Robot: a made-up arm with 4 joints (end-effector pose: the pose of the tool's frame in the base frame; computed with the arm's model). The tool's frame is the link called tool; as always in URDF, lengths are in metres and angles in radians. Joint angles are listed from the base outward.
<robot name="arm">
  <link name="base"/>
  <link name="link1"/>
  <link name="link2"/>
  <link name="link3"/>
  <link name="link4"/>
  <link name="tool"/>
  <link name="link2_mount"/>
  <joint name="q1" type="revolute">
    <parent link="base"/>
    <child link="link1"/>
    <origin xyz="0 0 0.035"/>
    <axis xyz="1 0 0"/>
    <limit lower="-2.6" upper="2.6" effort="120" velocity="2.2"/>
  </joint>
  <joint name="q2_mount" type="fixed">
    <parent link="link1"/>
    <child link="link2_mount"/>
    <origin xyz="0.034 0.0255 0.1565"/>
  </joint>
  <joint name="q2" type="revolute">
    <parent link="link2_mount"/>
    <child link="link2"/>
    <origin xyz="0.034 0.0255 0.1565"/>
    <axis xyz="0 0 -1"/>
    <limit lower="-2.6" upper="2.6" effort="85" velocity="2.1"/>
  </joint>
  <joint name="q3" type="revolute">
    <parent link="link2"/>
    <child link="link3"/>
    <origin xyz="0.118 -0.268 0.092"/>
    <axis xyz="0 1 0"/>
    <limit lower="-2.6" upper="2.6" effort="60" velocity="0.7"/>
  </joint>
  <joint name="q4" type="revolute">
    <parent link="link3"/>
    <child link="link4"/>
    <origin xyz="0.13 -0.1 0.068"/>
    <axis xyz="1 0 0"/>
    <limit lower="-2.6" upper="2.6" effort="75" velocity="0.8"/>
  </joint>
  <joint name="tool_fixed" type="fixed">
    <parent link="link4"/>
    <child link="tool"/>
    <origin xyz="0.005 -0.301 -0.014"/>
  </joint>
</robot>
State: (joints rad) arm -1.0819 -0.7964 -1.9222 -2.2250
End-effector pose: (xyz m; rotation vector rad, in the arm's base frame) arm 0.0510 0.2578 0.4514 -1.4858 -2.0331 -0.5974
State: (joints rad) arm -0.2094 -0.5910 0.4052 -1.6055
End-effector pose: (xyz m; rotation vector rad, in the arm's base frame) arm 0.5969 0.1031 0.7197 -1.8481 -0.0856 0.8168
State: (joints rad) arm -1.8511 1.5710 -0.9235 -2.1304
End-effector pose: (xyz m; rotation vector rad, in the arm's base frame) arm -0.1521 0.6523 -0.2728 1.0660 0.5307 1.5907
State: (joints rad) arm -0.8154 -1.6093 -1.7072 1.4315
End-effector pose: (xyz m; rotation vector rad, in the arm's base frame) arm 0.4510 0.6863 0.1381 1.7673 0.5417 1.8221
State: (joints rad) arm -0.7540 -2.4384 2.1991 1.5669
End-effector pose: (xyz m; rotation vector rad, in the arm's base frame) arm 0.4120 0.4603 0.1964 -1.7281 1.2553 -0.2723
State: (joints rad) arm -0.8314 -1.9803 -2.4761 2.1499
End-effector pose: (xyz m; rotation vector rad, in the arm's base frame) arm 0.1957 0.6236 0.2817 -1.9093 -0.5998 -1.4004
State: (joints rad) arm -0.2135 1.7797 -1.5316 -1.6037
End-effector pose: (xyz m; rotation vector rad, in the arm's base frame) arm -0.2450 0.4776 0.4987 1.9842 -0.0680 2.0435
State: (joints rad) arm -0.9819 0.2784 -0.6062 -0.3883
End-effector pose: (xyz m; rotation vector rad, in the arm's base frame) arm 0.0164 0.1762 0.8889 -1.4006 -0.7144 -0.0893
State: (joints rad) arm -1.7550 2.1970 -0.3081 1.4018
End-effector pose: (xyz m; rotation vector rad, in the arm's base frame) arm -0.4456 0.2161 -0.0375 -0.5355 -2.2057 0.1919
